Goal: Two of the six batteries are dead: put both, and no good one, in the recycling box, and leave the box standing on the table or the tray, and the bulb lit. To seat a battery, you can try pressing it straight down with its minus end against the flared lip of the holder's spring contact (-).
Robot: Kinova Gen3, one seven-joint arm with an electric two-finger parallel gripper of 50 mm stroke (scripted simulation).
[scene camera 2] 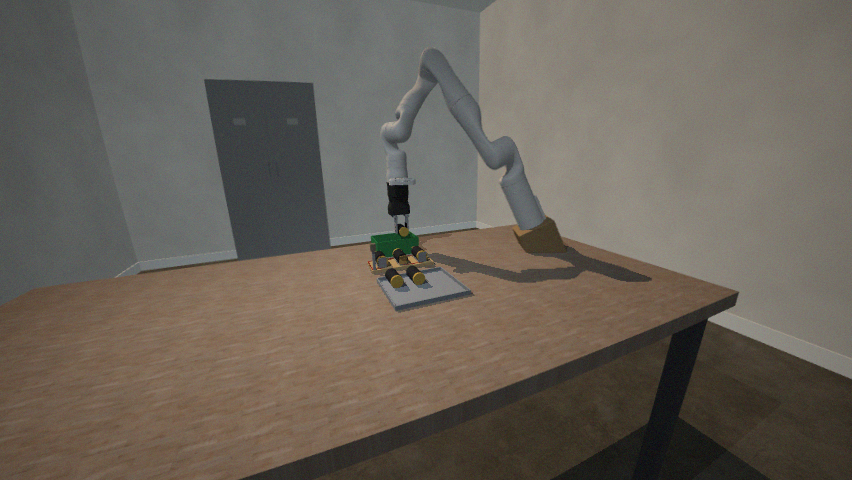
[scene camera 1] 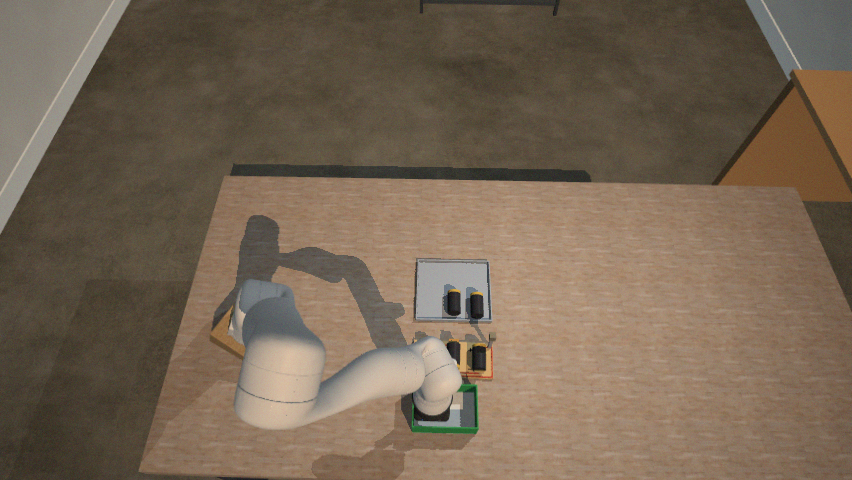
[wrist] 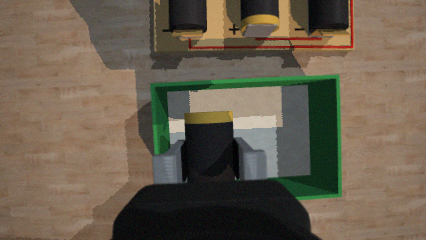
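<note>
I can see my gripper, and the wrist view has it too. A green recycling box is there in the pictures as well.
</note>
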